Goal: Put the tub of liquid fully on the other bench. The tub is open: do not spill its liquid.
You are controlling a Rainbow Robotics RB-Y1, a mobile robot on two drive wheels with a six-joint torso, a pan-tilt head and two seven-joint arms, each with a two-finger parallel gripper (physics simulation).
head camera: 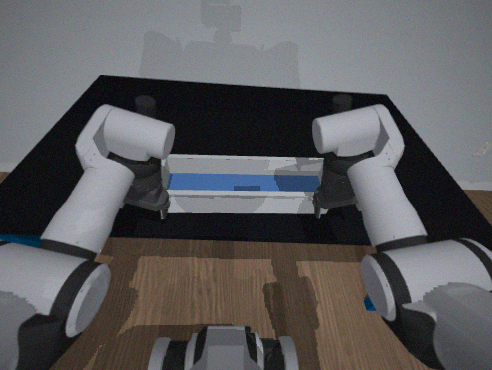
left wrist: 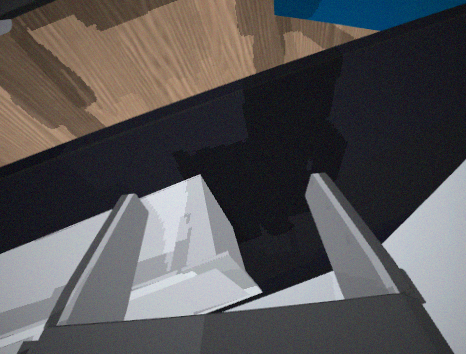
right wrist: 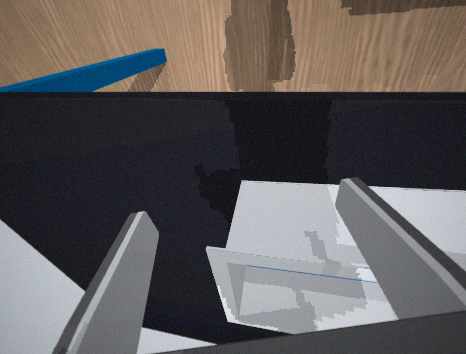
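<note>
The open white tub point(head camera: 215, 204) point(left wrist: 70, 252) point(right wrist: 285, 215) is long and stands level on the black bench point(head camera: 240, 125) point(left wrist: 290, 120) point(right wrist: 125, 150), near its front edge. Blue liquid point(head camera: 225, 181) lies inside; a thin blue line of it shows in the right wrist view. My left gripper point(head camera: 163, 210) point(left wrist: 224, 194) is open and empty at the tub's left end. My right gripper point(head camera: 318, 210) point(right wrist: 243, 207) is open and empty at its right end. In each wrist view the tub's end shows between the fingers, with one finger overlapping the tub. Whether the fingers touch it cannot be told.
Wooden floor point(head camera: 200, 290) point(left wrist: 165, 65) point(right wrist: 325, 45) lies in front of the bench. Blue pieces point(head camera: 370, 303) point(left wrist: 350, 12) point(right wrist: 100, 72) show beyond the bench's front edge, partly hidden by my arms in the head view. A pale wall point(head camera: 350, 45) stands behind the bench.
</note>
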